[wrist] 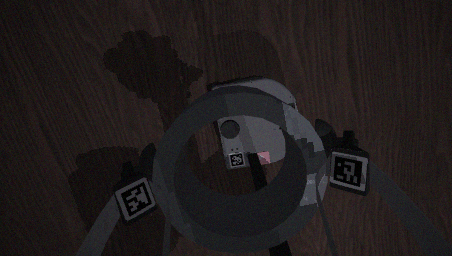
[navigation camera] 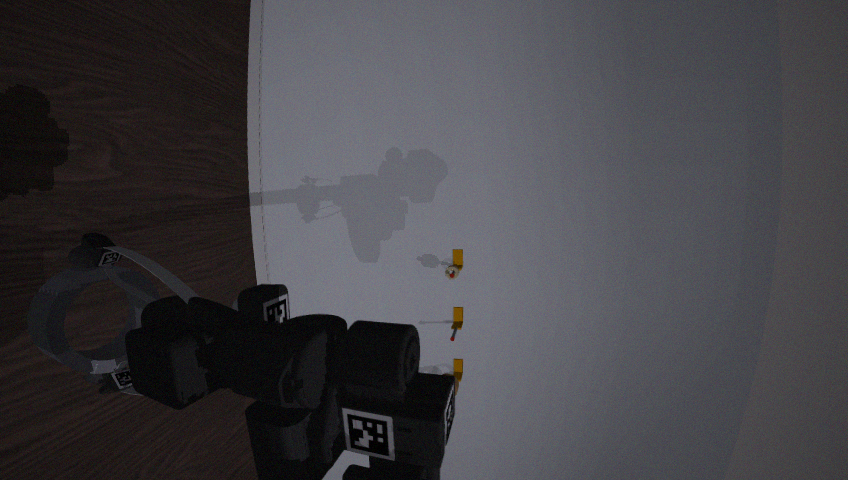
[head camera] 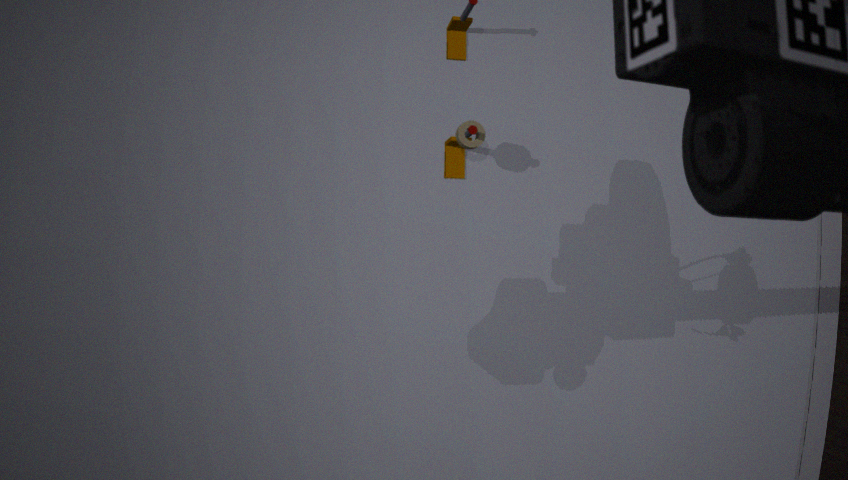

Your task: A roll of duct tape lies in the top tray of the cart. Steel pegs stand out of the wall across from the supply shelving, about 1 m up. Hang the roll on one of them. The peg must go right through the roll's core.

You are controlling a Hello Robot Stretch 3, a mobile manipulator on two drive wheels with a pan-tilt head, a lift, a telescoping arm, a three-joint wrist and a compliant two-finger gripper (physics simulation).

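Frame: origin at the robot's base, x left, y ahead, z down, level; metres.
Where they show: gripper, fingertip midpoint: [navigation camera: 90, 312].
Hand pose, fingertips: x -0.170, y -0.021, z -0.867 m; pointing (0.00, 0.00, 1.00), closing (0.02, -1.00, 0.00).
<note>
Things, the pixels of their top centre, and the offset from my fingertips. "*": a spot on its surface instead.
- grey duct tape roll, top centre: [navigation camera: 112, 319] dy +0.000, dx +0.000, dz -0.051 m
- bare steel peg, surface spot: [head camera: 468, 10] [navigation camera: 454, 333] * dy -0.350, dx -0.975, dz -0.226 m
- neighbouring red-tipped peg, surface spot: [head camera: 472, 129] [navigation camera: 452, 275] * dy -0.109, dx -0.922, dz -0.225 m
- small beige ring, top centre: [head camera: 456, 134] [navigation camera: 458, 272] dy -0.106, dx -0.975, dz -0.243 m
My gripper [navigation camera: 95, 312] [wrist: 236, 149] is shut on the grey duct tape roll [navigation camera: 47, 324] [wrist: 240, 220], with a fingertip on each side of its outer rim. The roll's open core faces the wrist camera. In the navigation view the roll shows against the dark floor, left of the pegs and apart from them. A bare steel peg [head camera: 468, 10] [navigation camera: 454, 334] with a red tip stands out from a yellow mount. A neighbouring red-tipped peg [head camera: 472, 129] [navigation camera: 452, 275] carries a small beige ring [head camera: 460, 136]. The third peg is mostly hidden behind my wrist.
The pale wall [head camera: 297, 237] [navigation camera: 565, 208] carries the yellow mounts [head camera: 455, 160] [navigation camera: 457, 315] and my arm's shadow. My dark wrist [head camera: 731, 148] [navigation camera: 374, 356] covers part of the view. My base [wrist: 260, 132] shows through and behind the roll, on the wooden floor [wrist: 390, 60].
</note>
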